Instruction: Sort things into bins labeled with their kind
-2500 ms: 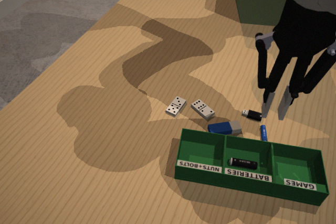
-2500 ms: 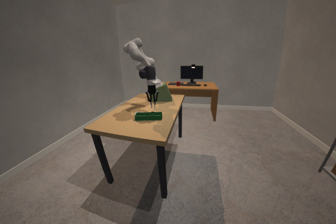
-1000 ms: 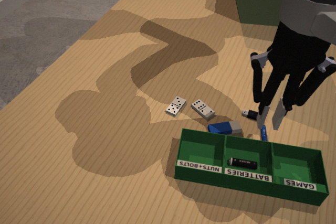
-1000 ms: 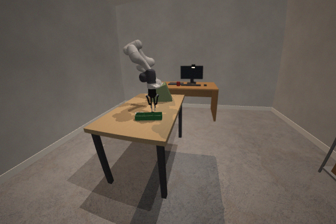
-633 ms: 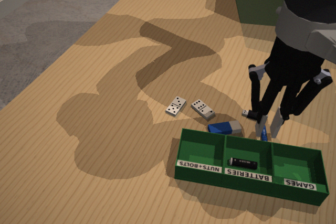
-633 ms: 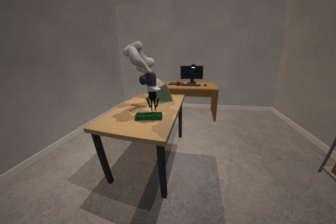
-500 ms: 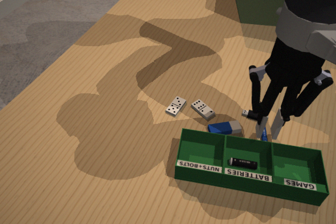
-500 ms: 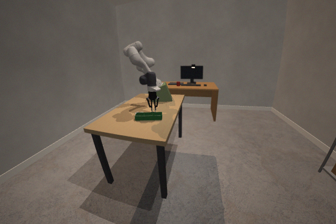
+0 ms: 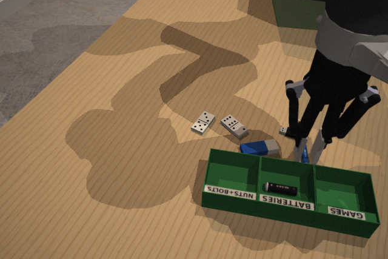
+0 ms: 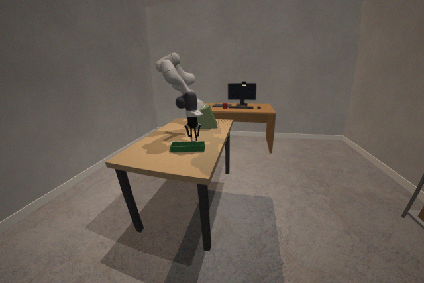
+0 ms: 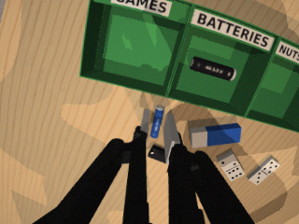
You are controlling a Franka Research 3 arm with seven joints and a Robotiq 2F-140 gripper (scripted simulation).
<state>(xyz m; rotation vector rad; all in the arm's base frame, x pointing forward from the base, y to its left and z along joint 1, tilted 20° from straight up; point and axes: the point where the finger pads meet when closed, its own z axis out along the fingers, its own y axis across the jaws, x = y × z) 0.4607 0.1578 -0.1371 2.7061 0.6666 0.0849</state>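
Right now my hand is 3 cm above the blue battery. From my hand the other things lie so: black USB stick (4 cm to the right, 4 cm behind, 3 cm below); then black battery (9 cm ahead, 2 cm below, 1 cm to the right); then eraser (7 cm to the right, 3 cm below, 3 cm ahead).
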